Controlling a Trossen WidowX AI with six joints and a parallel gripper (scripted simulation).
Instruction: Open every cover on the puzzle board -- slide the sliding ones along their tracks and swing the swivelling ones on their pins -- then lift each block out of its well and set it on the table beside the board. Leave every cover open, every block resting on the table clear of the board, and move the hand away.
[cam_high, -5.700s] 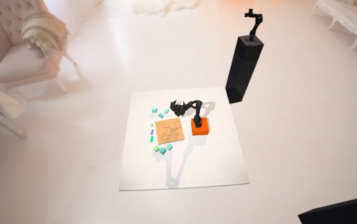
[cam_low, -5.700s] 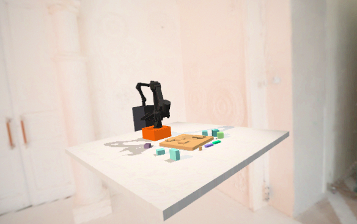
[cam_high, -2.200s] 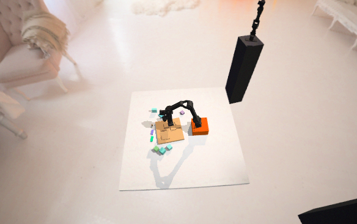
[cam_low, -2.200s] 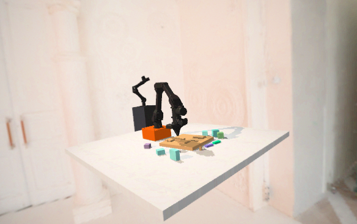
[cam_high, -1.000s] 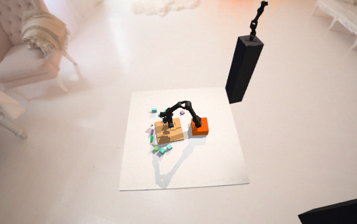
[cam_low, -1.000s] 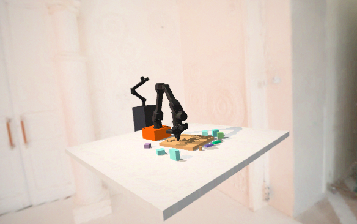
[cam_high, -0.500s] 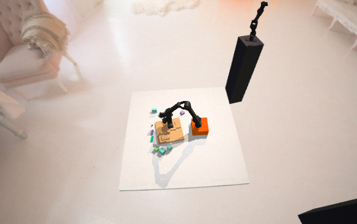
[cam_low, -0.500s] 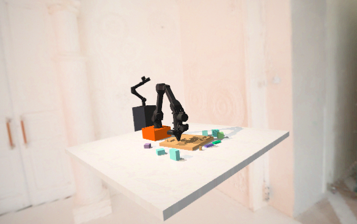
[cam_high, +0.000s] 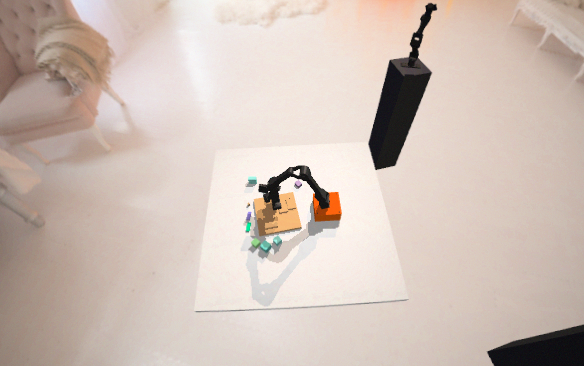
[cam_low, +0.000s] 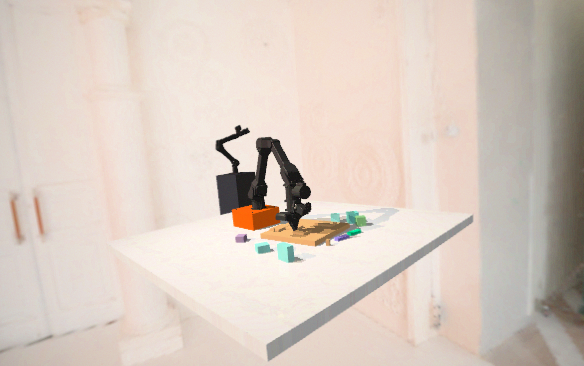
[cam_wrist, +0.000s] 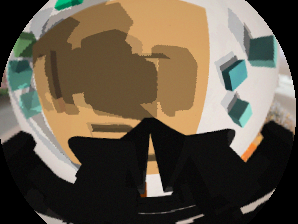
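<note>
My gripper tip is 80 mm to the right of the tan puzzle board and 10 mm past it. Round my gripper tip: purple bar 210 mm ahead, 40 mm to the left, 20 mm below; green bar 230 mm ahead, 120 mm to the left, 20 mm below; purple block 200 mm behind, 140 mm to the right, 10 mm below.
</note>
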